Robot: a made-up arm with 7 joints.
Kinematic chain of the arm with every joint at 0, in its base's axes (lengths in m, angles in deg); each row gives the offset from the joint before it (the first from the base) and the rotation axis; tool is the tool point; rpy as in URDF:
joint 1: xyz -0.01 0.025 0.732 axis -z
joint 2: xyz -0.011 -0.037 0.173 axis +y
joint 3: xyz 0.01 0 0.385 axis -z
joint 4: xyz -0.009 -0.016 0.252 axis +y
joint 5: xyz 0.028 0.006 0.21 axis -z
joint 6: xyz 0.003 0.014 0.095 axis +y
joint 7: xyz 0 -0.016 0.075 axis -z
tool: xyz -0.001 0.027 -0.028 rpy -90 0 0
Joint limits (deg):
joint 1: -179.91..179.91
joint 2: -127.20..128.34
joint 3: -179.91..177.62
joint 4: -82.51..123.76
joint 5: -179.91..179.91
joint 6: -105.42..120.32
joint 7: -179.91..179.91
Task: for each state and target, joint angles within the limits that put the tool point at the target. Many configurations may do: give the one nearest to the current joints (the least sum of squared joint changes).
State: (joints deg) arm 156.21 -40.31 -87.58 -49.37 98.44 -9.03 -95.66
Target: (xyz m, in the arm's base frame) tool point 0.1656 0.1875 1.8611
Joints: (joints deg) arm 170.17 -10.38 -88.26 -18.98 101.18 -9.57 -93.28
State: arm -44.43 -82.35 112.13 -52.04 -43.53 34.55 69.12
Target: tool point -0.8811 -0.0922 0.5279
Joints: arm -15.65 -118.52 104.61 -38.63 -39.90 28.52 70.43
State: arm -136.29 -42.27 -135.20 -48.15 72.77 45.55 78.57
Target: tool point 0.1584 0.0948 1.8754
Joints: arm -163.47 -13.41 -120.17 -24.83 65.22 6.00 71.73
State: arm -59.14 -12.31 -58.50 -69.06 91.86 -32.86 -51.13
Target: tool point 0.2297 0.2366 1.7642
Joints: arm -83.24 25.74 -55.52 -50.42 93.77 -35.94 -50.80
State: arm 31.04 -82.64 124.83 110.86 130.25 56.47 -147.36
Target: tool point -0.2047 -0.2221 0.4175
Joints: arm -13.42 -127.20 144.39 118.29 127.16 53.11 -143.76
